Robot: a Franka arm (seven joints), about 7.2 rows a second.
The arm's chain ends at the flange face. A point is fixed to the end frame.
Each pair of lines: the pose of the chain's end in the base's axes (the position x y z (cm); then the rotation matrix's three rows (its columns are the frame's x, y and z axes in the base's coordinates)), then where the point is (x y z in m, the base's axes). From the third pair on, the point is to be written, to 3 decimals.
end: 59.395, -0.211, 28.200; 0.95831, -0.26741, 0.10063; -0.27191, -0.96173, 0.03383; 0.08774, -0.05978, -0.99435
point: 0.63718 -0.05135 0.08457
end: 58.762, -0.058, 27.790; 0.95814, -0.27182, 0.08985; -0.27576, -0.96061, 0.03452; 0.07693, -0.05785, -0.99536
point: 0.62849 -0.04978 0.07995
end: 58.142, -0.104, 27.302; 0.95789, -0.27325, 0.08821; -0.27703, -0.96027, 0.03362; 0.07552, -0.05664, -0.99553
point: 0.622 -0.050 0.075
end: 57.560, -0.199, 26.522; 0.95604, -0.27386, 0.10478; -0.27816, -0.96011, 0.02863; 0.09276, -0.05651, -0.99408
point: 0.619 -0.052 0.068
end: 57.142, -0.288, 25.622; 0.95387, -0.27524, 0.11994; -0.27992, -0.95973, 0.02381; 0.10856, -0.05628, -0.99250
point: 0.618 -0.054 0.060
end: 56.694, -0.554, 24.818; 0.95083, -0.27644, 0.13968; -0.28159, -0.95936, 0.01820; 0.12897, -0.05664, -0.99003
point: 0.617 -0.058 0.053
